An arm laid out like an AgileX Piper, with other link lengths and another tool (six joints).
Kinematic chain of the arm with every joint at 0, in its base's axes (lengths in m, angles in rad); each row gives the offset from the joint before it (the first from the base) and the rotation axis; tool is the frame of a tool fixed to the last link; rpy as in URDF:
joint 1: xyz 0 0 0.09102 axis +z
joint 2: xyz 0 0 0 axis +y
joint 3: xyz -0.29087 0 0.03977 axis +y
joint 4: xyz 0.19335 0 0.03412 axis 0.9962 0 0.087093
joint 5: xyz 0 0 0 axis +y
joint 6: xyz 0.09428 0 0.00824 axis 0.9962 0 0.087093
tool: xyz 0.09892 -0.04 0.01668 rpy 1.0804 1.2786 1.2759
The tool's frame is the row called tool.
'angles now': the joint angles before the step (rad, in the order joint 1, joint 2, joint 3, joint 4, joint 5, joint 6). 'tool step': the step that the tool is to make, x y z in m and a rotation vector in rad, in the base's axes. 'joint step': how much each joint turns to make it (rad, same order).
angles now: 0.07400 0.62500 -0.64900 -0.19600 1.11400 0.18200
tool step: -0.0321 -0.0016 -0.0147 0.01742 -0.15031 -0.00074
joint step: 0.00055 -0.26209 0.10103 0.00561 0.01016 0.00056
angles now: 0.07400 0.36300 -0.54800 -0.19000 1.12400 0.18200
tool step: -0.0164 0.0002 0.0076 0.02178 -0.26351 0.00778
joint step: -0.00034 -0.25713 0.02582 0.00534 -0.03374 -0.00039
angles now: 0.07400 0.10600 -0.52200 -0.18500 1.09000 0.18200
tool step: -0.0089 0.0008 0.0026 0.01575 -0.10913 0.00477
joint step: 0.00003 -0.11087 0.00100 0.00896 -0.00013 0.00005
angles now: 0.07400 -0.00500 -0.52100 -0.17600 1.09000 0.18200
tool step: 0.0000 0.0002 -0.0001 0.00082 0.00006 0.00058
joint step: -0.00025 -0.00022 0.00008 0.00127 0.00010 -0.00026
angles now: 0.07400 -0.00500 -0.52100 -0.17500 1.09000 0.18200
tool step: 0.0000 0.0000 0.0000 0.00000 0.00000 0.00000
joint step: 0.00000 0.00000 0.00000 0.00000 0.00000 0.00000
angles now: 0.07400 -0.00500 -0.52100 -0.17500 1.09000 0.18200
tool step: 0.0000 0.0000 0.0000 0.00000 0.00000 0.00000
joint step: 0.00000 0.00000 0.00000 0.00000 0.00000 0.00000
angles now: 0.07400 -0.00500 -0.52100 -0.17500 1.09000 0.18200
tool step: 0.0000 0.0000 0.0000 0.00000 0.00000 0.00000
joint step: 0.00000 0.00000 0.00000 0.00000 0.00000 0.00000
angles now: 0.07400 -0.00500 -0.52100 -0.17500 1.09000 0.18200
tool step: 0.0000 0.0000 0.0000 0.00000 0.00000 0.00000
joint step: 0.00000 0.00000 0.00000 0.00000 0.00000 0.00000
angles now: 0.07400 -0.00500 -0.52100 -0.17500 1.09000 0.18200
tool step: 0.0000 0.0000 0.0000 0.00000 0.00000 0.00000
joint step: 0.00000 0.00000 0.00000 0.00000 0.00000 0.00000
